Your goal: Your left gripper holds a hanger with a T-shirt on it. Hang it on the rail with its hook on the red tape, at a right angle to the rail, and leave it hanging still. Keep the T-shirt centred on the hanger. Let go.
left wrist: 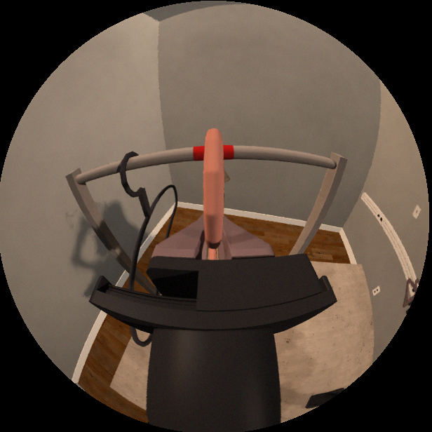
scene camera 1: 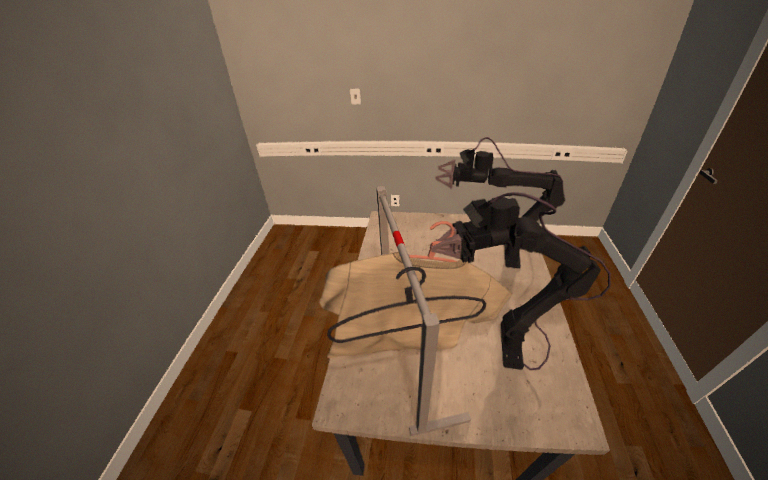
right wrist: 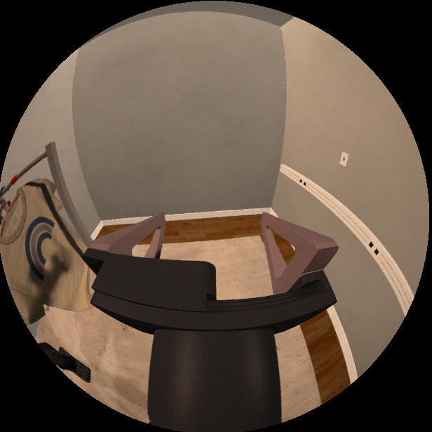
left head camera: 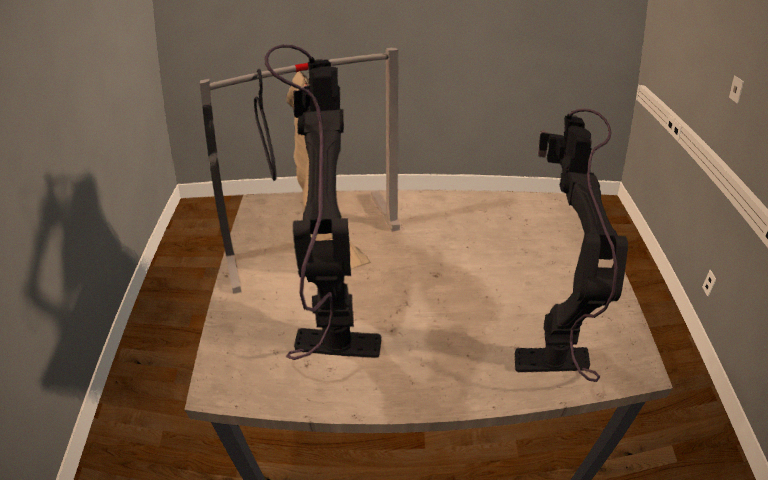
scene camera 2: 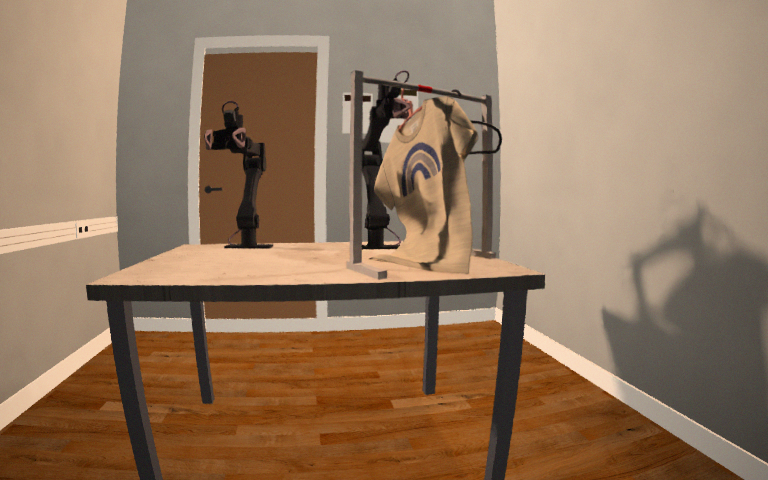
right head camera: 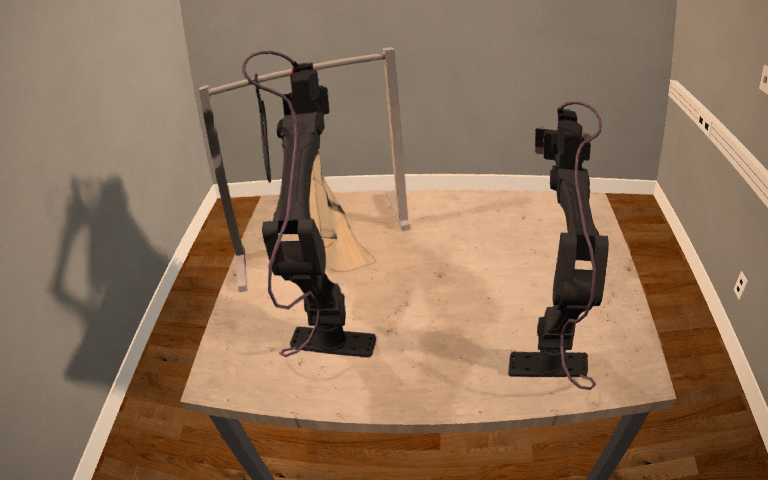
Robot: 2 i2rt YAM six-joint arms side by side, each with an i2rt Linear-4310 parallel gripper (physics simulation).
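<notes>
The red tape (left head camera: pixel 302 66) (scene camera 1: pixel 398 238) (scene camera 2: pixel 424 88) (left wrist: pixel 198 153) marks the rail (left head camera: pixel 362 58) (scene camera 1: pixel 388 212) (left wrist: pixel 280 153). My left gripper (scene camera 1: pixel 442 249) (scene camera 2: pixel 405 108) is shut on the salmon hanger (scene camera 1: pixel 442 224) (left wrist: pixel 213 190), on the arms' side of the rail. Its hook is apart from the rail in scene camera 1 and lines up with the tape, about square to the rail, in the left wrist view. The beige T-shirt (right head camera: pixel 339 243) (scene camera 1: pixel 368 294) (scene camera 2: pixel 421 164) (right wrist: pixel 30 220) hangs from it, reaching under the rail; its centring is unclear. My right gripper (scene camera 2: pixel 224 138) (right wrist: pixel 212 217) is open and empty, far from the rack.
A black hanger (left head camera: pixel 261 90) (scene camera 1: pixel 408 294) (scene camera 2: pixel 500 138) (left wrist: pixel 145 200) hangs on the rail near the end post (scene camera 1: pixel 428 367) (scene camera 2: pixel 487 169), beside the T-shirt. The other post (left head camera: pixel 391 135) (scene camera 2: pixel 356 169) stands at the far end. The rack stands on the table (left head camera: pixel 453 396).
</notes>
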